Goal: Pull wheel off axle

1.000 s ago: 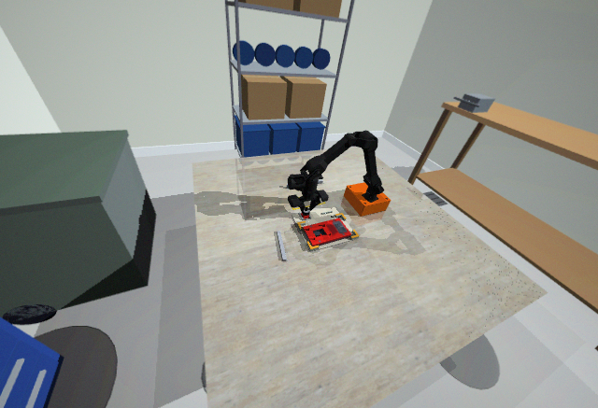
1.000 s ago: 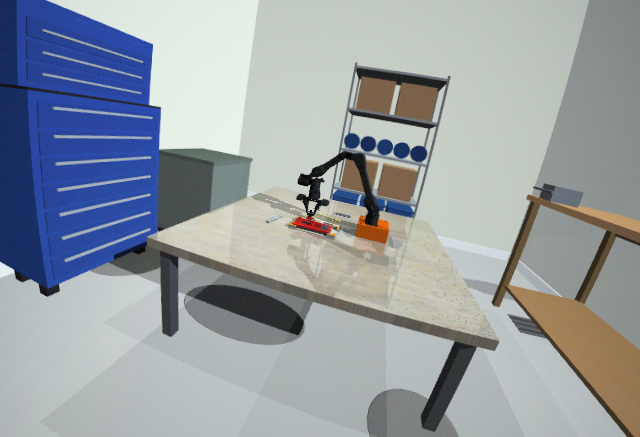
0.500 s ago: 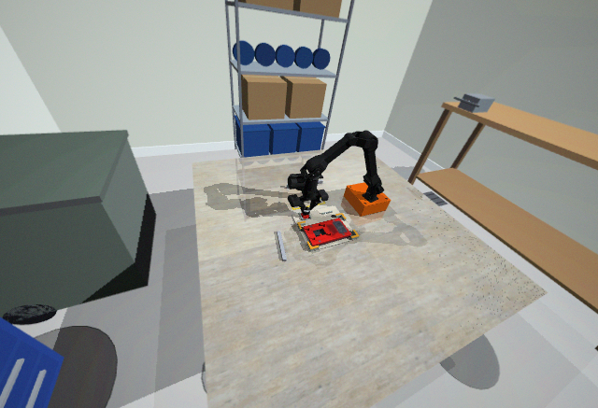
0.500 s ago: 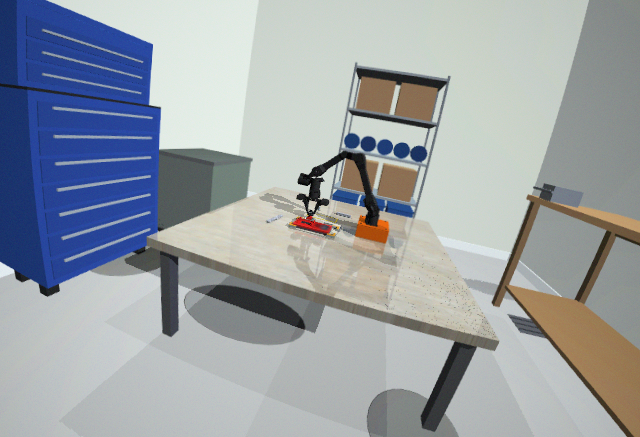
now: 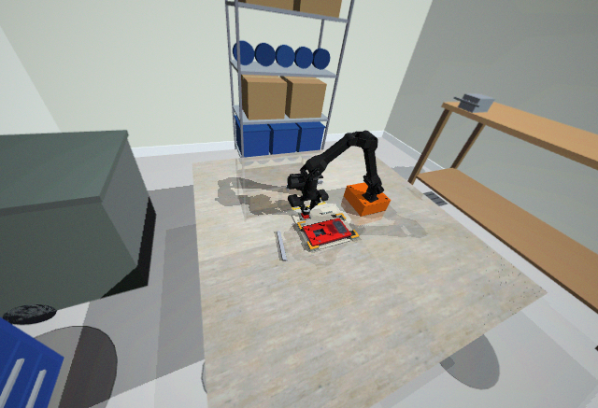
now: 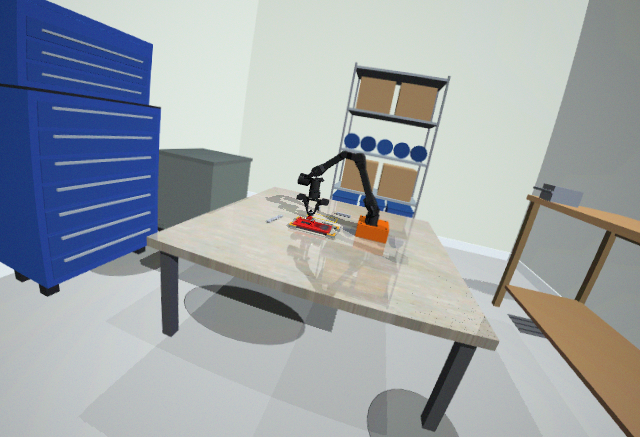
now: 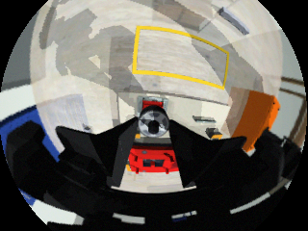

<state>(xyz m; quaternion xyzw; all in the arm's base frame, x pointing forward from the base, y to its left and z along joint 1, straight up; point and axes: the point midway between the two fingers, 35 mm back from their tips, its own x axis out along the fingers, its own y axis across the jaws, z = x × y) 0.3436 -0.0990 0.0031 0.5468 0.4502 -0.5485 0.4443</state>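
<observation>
The upright axle is 10 mm below my gripper tip. Also, from my gripper tip: small grey part: 240 mm to the right, 50 mm behind, 30 mm below; then thin grey bar: 190 mm ahead, 90 mm to the left, 40 mm below; then wheel: right at my gripper tip.
</observation>
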